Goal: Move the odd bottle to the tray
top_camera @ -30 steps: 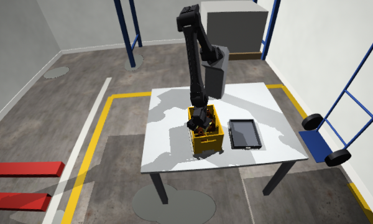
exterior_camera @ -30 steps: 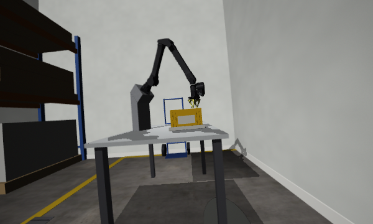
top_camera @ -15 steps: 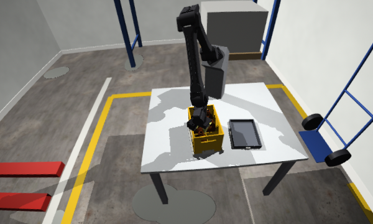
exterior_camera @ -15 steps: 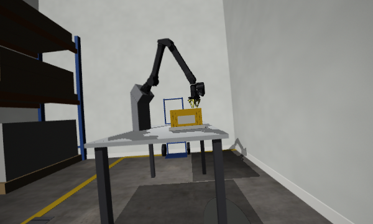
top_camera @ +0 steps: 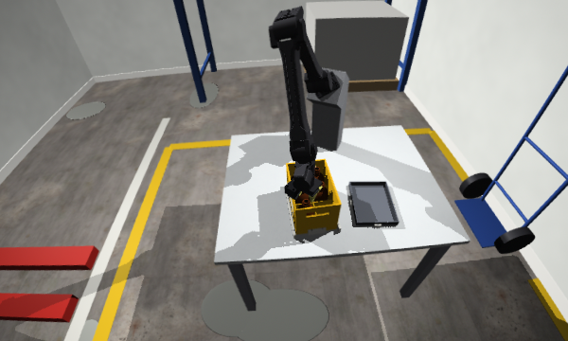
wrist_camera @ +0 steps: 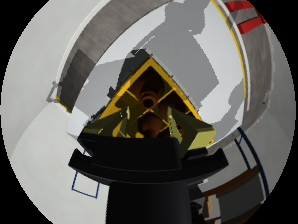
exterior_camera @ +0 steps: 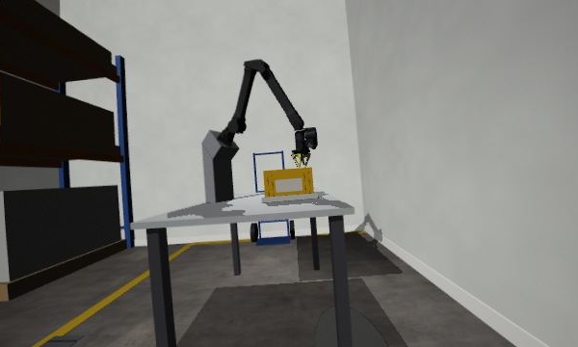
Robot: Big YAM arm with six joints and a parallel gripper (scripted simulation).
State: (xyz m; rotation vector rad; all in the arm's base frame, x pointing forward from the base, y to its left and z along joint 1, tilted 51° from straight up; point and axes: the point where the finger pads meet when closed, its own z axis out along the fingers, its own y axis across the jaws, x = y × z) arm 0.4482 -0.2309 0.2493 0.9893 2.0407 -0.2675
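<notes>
Right now my hand is 110 mm above the crate, 70 mm to the right of it and 70 mm past it. Also, from my hand: dark tray (340 mm to the left, 180 mm below, 50 mm ahead); brown bottle (140 mm to the left, 140 mm behind, 100 mm below).
</notes>
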